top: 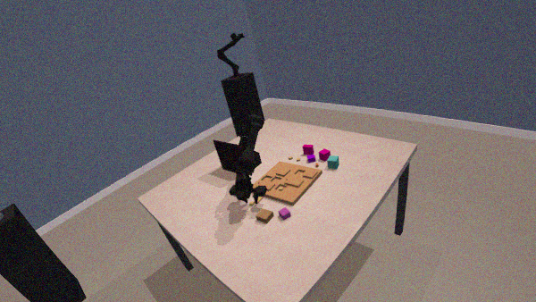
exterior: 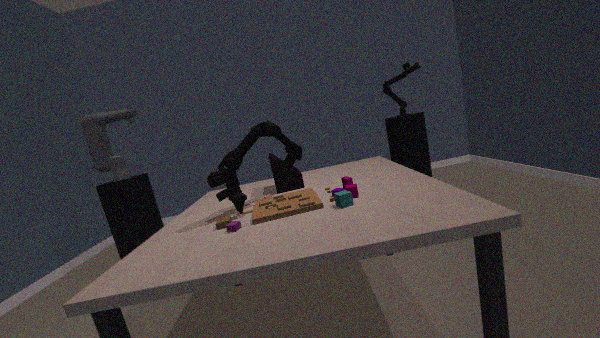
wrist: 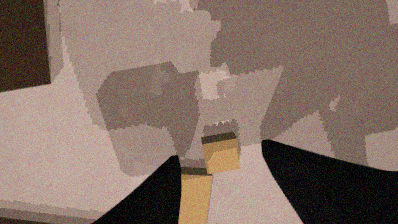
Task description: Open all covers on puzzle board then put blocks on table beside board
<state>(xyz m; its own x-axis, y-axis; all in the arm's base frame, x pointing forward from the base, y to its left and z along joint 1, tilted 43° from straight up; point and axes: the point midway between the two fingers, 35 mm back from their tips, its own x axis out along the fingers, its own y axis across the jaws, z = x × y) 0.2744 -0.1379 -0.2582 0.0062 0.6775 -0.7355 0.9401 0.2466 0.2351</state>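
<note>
Now: gripper tip 140 mm past the tiny grey block and 30 mm to the right of it. Round my gripper tip: small orange block (140 mm ahead, 430 mm to the left); brown block (130 mm ahead, 50 mm to the right, 10 mm above); teal block (240 mm ahead, 450 mm to the left, 20 mm above).
</note>
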